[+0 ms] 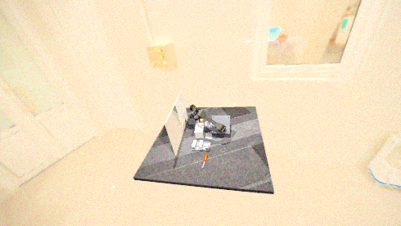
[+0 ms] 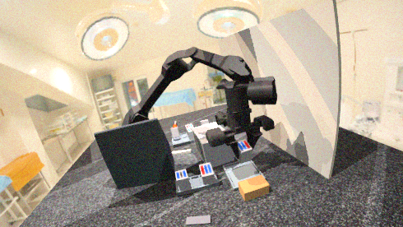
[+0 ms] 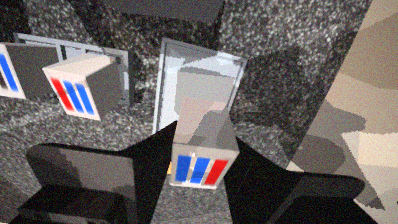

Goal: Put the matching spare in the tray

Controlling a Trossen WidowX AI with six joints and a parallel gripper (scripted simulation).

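Right now the grey tray is 60 mm below my gripper tip and 10 mm behind it. From my gripper tip the other things lie so: grey mounted unit (170 mm to the left, 80 mm behind, 20 mm below); then grey spare block (30 mm above); then brown block (90 mm to the right, 50 mm below).
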